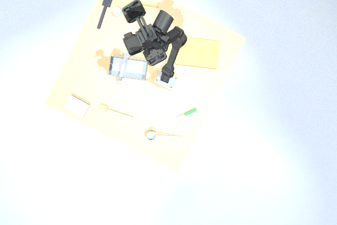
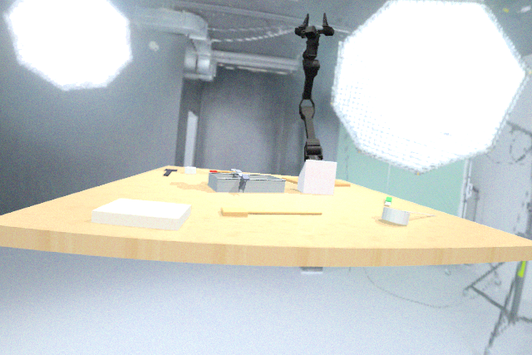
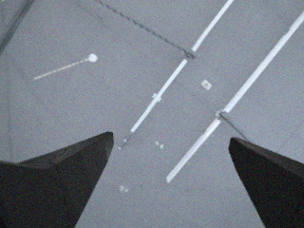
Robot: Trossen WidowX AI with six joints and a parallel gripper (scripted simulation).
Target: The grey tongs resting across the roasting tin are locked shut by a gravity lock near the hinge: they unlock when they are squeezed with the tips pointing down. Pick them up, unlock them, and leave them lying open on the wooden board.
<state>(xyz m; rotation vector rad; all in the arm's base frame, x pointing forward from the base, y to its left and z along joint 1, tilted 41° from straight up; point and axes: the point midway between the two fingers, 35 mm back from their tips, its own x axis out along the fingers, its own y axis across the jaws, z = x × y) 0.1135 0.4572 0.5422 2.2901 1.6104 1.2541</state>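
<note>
Now: gripper tip 830 mm above the roasting tin, 260 mm short of it and 30 mm to the right of it. The rest, counted from my gripper tip: wooden board 850 mm below, 320 mm to the right, 220 mm behind; then white block 850 mm below, 560 mm ahead, 490 mm to the left; then green-handled tool 850 mm below, 330 mm behind, 200 mm to the left.
</note>
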